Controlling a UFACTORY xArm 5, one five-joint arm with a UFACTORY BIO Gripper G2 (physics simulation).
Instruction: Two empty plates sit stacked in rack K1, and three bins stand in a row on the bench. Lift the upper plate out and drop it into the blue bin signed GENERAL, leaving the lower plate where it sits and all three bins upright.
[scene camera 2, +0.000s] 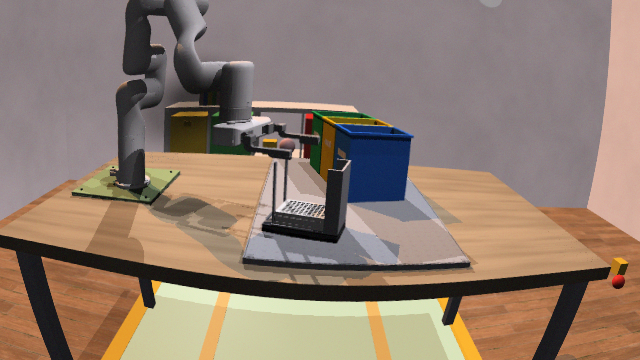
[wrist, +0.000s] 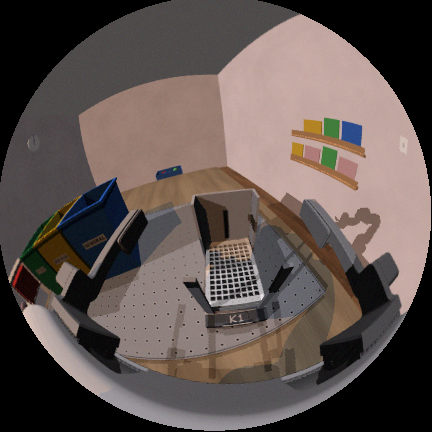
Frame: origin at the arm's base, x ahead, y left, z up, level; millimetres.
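Seen in the pictures: hand, its tool point: (scene camera 2: 296, 146) (wrist: 220, 228); arm's base, origin of its link: (scene camera 2: 132, 182).
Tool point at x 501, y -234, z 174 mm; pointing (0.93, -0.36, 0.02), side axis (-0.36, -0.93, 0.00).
Note:
Pixels of each thing's top centre, then the offset from my tool point to it. "spot": a spot on its surface instead. Level surfaces: height alone.
- Rack K1, centre of its top: (wrist: 230, 224) (scene camera 2: 308, 160) dx +26, dy -19, dz -24 mm
- white gridded upper plate, centre of its top: (wrist: 230, 267) (scene camera 2: 310, 209) dx +36, dy -22, dz -124 mm
- blue bin, centre of its top: (scene camera 2: 374, 129) (wrist: 88, 196) dx +203, dy +242, dz +8 mm
- yellow bin, centre of its top: (scene camera 2: 357, 121) (wrist: 56, 216) dx +176, dy +370, dz +8 mm
- green bin, a spot on its surface: (scene camera 2: 316, 157) spot: dx +69, dy +461, dz -129 mm
- grey perforated board, height of its surface: dz -171 mm
- wooden bench, height of its surface: dz -184 mm
Rack K1 (scene camera 2: 338, 202) (wrist: 215, 321) has a tall dark wall at one end and two thin posts at the other. A white gridded upper plate (scene camera 2: 302, 208) (wrist: 234, 277) lies low inside it; the lower plate cannot be made out clearly beneath it. My gripper (scene camera 2: 305, 146) (wrist: 224, 226) is open and empty, level, high above the rack's post side, its fingers pointing toward the tall wall and spread wider than the rack. The blue bin (scene camera 2: 377, 170) (wrist: 107, 220) signed GENERAL, the yellow bin (scene camera 2: 328, 150) (wrist: 52, 250) and the green bin (scene camera 2: 316, 157) stand upright in a row.
The rack and bins stand on a grey perforated board (scene camera 2: 425, 242) (wrist: 150, 320) on the wooden bench (scene camera 2: 525, 240). The bins are behind the rack in the scene view and left of it in the wrist view. A shelf unit (scene camera 2: 300, 107) stands behind the bench.

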